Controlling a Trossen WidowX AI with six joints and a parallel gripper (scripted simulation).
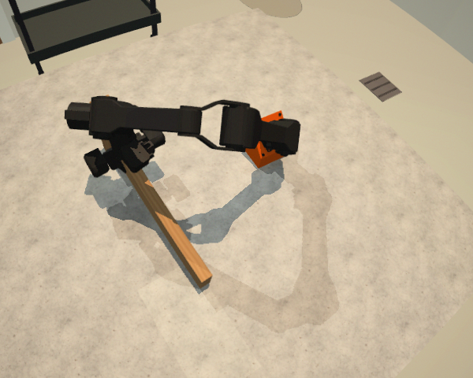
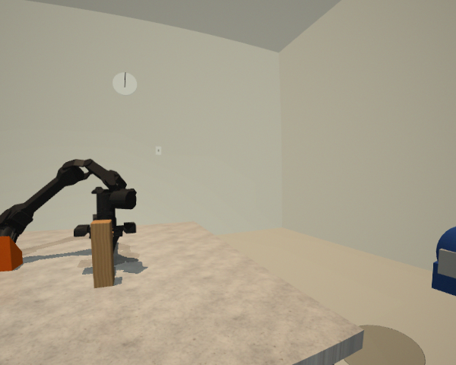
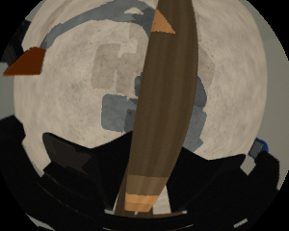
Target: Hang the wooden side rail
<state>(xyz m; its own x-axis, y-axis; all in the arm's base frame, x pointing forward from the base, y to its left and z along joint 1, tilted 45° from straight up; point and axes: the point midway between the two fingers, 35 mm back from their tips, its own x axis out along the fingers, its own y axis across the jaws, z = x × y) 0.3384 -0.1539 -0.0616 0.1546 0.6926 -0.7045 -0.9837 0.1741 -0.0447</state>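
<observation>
The wooden headboard post is 1 cm behind my gripper tip, 11 cm to the right of it and 4 cm above it.
</observation>
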